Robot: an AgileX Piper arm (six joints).
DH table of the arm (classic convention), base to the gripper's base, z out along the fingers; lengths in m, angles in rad. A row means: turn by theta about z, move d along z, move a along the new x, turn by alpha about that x. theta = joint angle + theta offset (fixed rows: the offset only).
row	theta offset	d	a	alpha
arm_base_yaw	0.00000	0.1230	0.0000	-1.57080
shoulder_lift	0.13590	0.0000	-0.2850	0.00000
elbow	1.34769	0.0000	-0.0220	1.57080
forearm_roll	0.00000	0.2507	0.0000	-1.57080
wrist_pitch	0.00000	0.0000	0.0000	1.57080
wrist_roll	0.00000	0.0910	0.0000	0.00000
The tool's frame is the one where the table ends.
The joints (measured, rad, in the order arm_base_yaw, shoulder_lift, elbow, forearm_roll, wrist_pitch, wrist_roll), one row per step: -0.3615, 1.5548, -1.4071, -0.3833, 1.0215, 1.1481; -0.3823, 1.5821, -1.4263, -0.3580, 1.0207, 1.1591; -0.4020, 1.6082, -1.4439, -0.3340, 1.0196, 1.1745; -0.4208, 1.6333, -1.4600, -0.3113, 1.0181, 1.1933; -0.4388, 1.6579, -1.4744, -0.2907, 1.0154, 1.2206; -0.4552, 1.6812, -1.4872, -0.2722, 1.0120, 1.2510; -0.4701, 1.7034, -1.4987, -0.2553, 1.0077, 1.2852; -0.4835, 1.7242, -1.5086, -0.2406, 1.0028, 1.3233; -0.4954, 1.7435, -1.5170, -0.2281, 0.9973, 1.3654; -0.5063, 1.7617, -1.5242, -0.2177, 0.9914, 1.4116; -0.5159, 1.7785, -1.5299, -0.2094, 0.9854, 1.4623; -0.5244, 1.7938, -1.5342, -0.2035, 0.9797, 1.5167
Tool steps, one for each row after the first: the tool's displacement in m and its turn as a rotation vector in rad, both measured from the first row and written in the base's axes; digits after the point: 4 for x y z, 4 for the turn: 0.0043, -0.0071, -0.0041, 0.0298, -0.0074, -0.0312; 0.0082, -0.0140, -0.0084, 0.0597, -0.0165, -0.0652; 0.0117, -0.0208, -0.0128, 0.0894, -0.0268, -0.1012; 0.0150, -0.0276, -0.0176, 0.1197, -0.0402, -0.1435; 0.0180, -0.0340, -0.0225, 0.1487, -0.0545, -0.1869; 0.0209, -0.0400, -0.0274, 0.1769, -0.0704, -0.2320; 0.0234, -0.0456, -0.0323, 0.2040, -0.0873, -0.2790; 0.0258, -0.0507, -0.0371, 0.2299, -0.1055, -0.3279; 0.0278, -0.0556, -0.0419, 0.2548, -0.1247, -0.3792; 0.0296, -0.0601, -0.0466, 0.2788, -0.1448, -0.4332; 0.0311, -0.0641, -0.0511, 0.3014, -0.1653, -0.4893
